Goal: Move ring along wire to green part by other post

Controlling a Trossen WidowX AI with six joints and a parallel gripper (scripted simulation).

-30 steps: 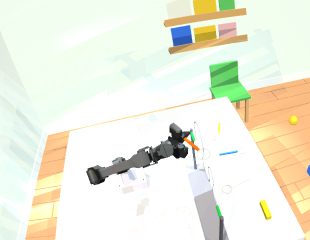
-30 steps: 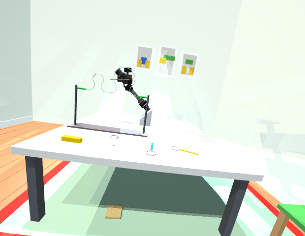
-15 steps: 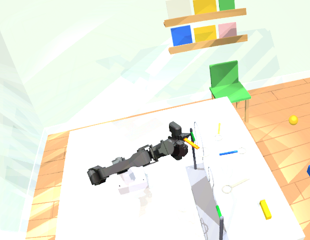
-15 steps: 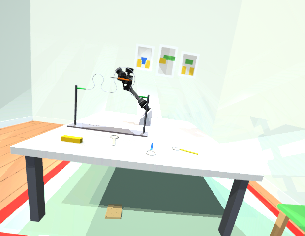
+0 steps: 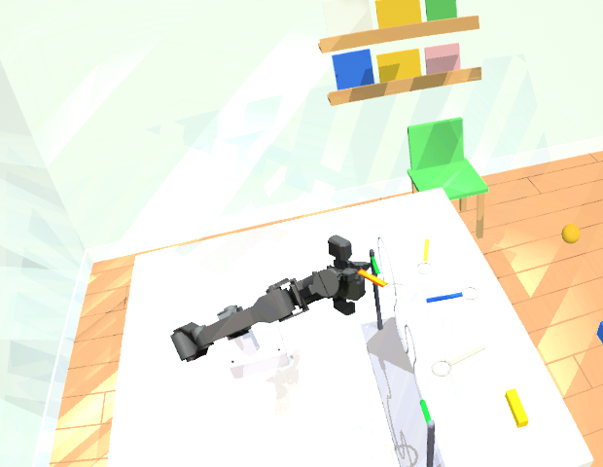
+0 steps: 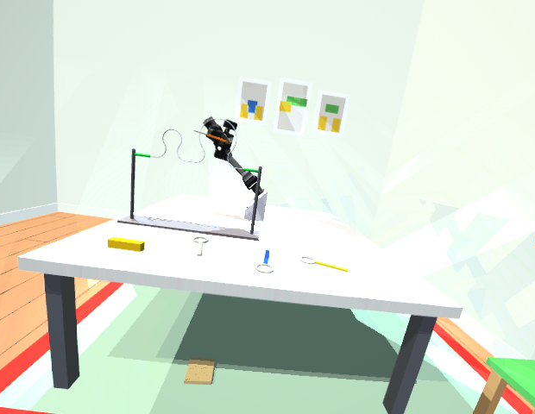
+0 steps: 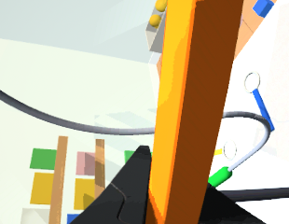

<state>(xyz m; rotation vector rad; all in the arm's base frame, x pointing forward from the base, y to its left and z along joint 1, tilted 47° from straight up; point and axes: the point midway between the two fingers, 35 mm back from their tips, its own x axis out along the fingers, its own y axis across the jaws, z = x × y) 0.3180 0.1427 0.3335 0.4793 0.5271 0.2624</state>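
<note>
The orange-handled ring lies 9 cm to the right of my gripper tip, 2 cm ahead of it and 2 cm above it. From my gripper tip the other things lie so: blue-handled ring: 40 cm below, 28 cm ahead, 24 cm to the left; yellow block: 39 cm below, 35 cm ahead, 23 cm to the right; white-handled ring: 40 cm below, 21 cm ahead, 2 cm to the right.
</note>
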